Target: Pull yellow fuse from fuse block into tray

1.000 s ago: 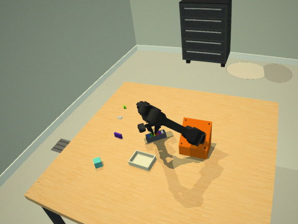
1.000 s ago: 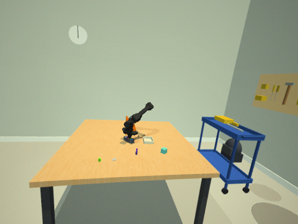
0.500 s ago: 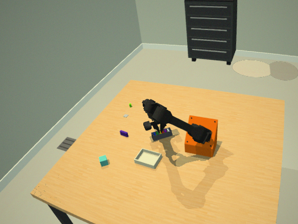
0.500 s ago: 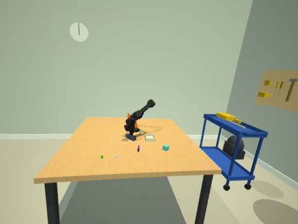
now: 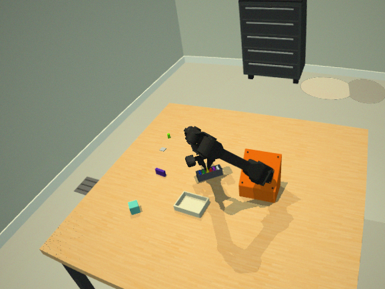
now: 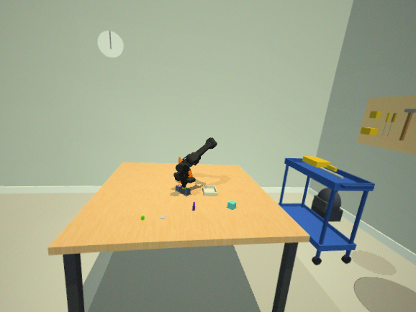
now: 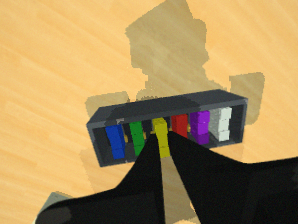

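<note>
Now: the tray 2 cm behind my gripper tip, 21 cm to the left of it and 4 cm below it. The rest, counted from my gripper tip: yellow fuse (1 cm below).
</note>
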